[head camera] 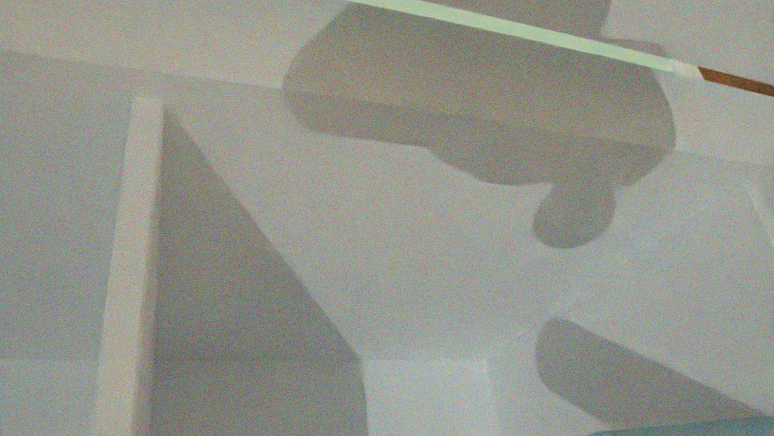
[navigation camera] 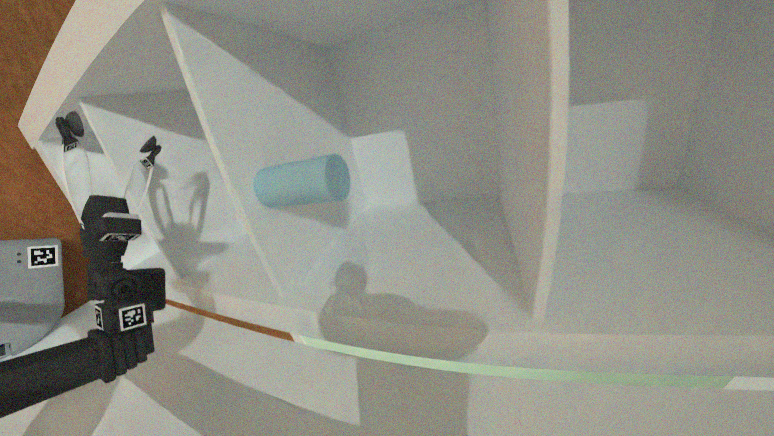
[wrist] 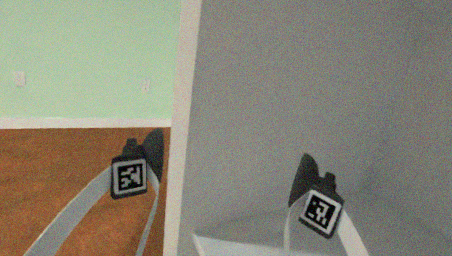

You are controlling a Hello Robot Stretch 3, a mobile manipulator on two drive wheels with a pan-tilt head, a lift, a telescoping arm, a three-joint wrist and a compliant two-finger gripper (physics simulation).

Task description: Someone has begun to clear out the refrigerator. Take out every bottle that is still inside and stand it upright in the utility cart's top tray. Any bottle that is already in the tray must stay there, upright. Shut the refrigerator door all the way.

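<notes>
A plain teal cylindrical bottle (navigation camera: 300,181) stands upright on a shelf inside the refrigerator (navigation camera: 558,108) (wrist: 186,75) in the sideways navigation view. A sliver of teal (head camera: 698,426) shows at the lower right of the head view. My gripper (navigation camera: 109,137) (wrist: 229,159) is open and empty, near the refrigerator's opening, lower than the bottle and apart from it. In the wrist view, a pale upright edge stands behind the gap between the fingertips. The right finger is before the grey interior, the left before the floor. The utility cart and its tray do not show.
A pale shelf or divider (head camera: 145,216) runs up the left of the head view. My grey base (navigation camera: 27,297) is at the left of the navigation view. A pale panel (navigation camera: 595,411), possibly the door, lies beyond a thin green strip. A green wall (wrist: 90,55) is behind.
</notes>
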